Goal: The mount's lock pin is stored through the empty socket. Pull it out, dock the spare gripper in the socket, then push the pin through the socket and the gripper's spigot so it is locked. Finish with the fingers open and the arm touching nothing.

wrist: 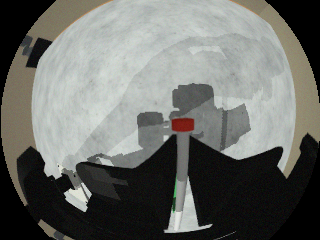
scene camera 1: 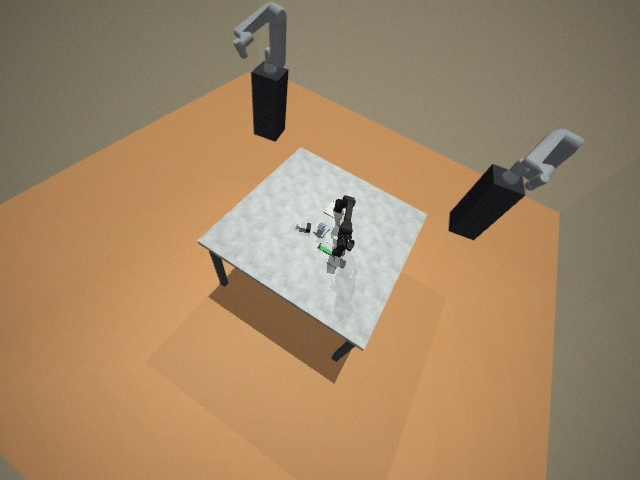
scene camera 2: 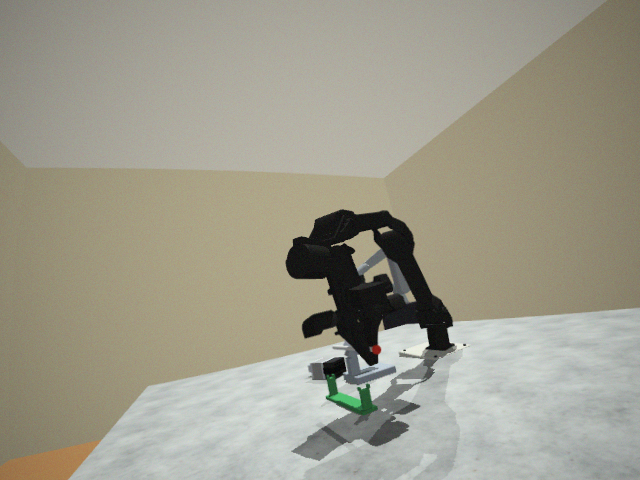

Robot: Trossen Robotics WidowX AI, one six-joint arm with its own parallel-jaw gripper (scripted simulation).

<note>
My gripper carries a lock pin. Also in view: a green cradle.
My gripper shows as well in the wrist view.
</note>
